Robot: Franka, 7 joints.
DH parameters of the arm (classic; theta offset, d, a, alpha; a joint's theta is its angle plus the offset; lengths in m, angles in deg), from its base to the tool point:
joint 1: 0 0.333 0 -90
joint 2: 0 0 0 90
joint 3: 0 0.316 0.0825 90
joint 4: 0 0 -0.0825 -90
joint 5: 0 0.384 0 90
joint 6: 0 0 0.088 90
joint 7: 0 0.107 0 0
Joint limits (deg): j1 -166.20..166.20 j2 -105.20..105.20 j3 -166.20..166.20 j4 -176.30..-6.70 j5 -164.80..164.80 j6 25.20..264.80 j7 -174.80..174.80
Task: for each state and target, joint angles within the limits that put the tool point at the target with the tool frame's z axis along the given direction. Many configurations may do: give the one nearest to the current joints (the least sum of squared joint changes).
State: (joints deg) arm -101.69 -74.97 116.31 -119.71 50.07 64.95 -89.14
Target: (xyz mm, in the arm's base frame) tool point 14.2 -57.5 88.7 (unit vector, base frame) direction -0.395 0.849 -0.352
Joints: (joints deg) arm -122.32 -79.68 135.47 -171.82 78.51 62.30 -89.14
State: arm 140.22 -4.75 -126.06 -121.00 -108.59 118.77 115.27
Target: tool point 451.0 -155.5 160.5 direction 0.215 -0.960 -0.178
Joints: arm 137.05 -26.60 -147.45 -137.85 -114.88 95.92 115.27
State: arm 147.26 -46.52 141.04 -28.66 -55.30 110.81 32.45
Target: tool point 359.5 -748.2 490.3 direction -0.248 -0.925 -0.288
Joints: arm 127.20 -54.75 152.90 -43.81 -45.81 144.90 32.45
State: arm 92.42 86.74 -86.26 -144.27 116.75 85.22 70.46
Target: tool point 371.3 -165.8 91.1 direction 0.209 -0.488 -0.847
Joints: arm 81.60 105.20 -59.59 -143.80 123.99 126.48 70.46
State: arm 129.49 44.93 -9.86 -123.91 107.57 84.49 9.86
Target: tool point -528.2 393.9 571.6 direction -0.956 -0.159 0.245
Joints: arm 141.81 9.87 -2.12 -98.10 120.28 121.27 9.86
